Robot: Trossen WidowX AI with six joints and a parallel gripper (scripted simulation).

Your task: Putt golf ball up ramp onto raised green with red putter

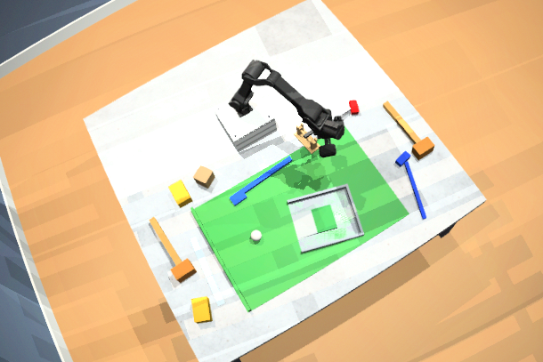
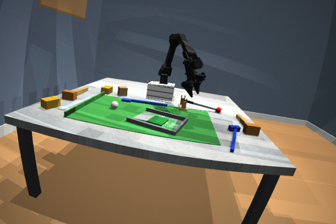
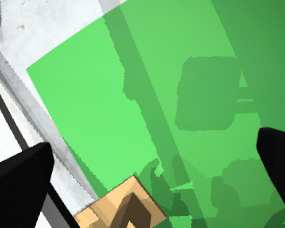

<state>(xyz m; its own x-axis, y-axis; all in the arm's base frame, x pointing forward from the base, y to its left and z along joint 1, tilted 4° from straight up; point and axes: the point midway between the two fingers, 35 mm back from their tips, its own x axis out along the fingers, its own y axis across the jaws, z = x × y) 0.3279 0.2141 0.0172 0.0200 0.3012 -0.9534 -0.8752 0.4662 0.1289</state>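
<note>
My gripper tip is 10 cm past the wooden stand, 6 cm to the left of it and 8 cm above it. From my gripper tip the other things lie so: white golf ball (15 cm ahead, 45 cm to the right, 9 cm below); then blue mallet (30 cm ahead, 19 cm to the left, 10 cm below); then red putter (11 cm behind, 8 cm to the left, 9 cm below).
</note>
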